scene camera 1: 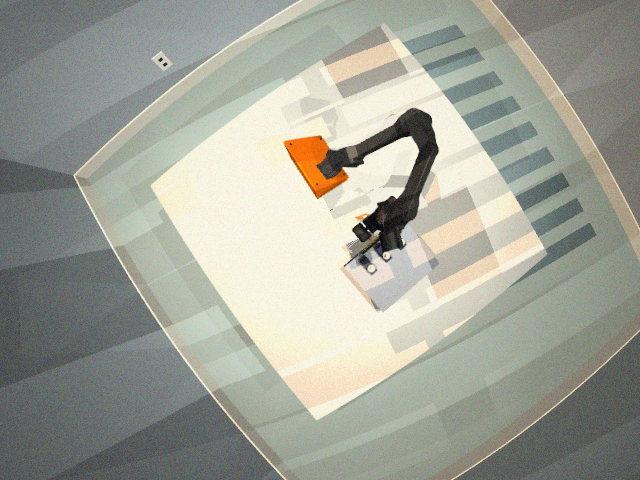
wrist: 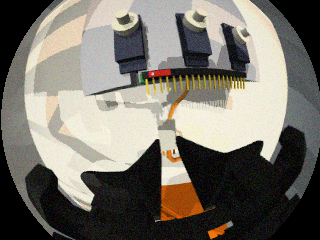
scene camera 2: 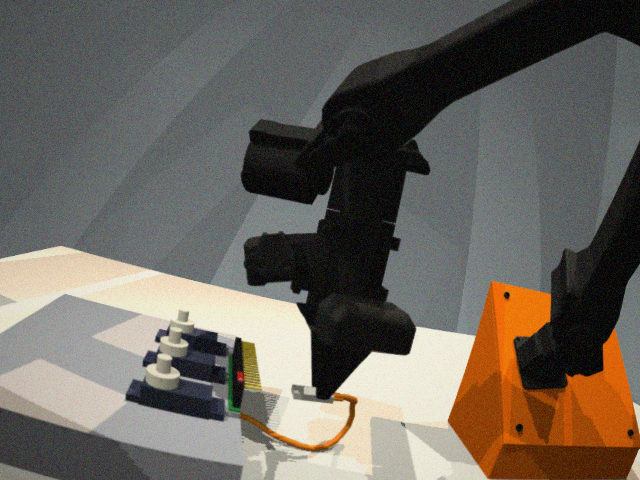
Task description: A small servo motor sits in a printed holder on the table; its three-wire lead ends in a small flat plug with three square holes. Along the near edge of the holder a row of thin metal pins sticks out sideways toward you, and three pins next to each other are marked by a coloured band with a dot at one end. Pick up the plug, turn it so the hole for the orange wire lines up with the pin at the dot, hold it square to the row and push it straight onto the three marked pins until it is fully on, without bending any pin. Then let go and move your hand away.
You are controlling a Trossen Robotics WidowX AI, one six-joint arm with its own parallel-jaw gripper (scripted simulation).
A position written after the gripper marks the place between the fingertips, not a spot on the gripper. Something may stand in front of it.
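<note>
Scene camera 2 shows the gripper (scene camera 2: 319, 393) together with a holder plate (scene camera 2: 75, 359). In scene camera 1 the holder plate (scene camera 1: 408, 266) is visible again, while the wrist view shows the gripper (wrist: 167, 141).
</note>
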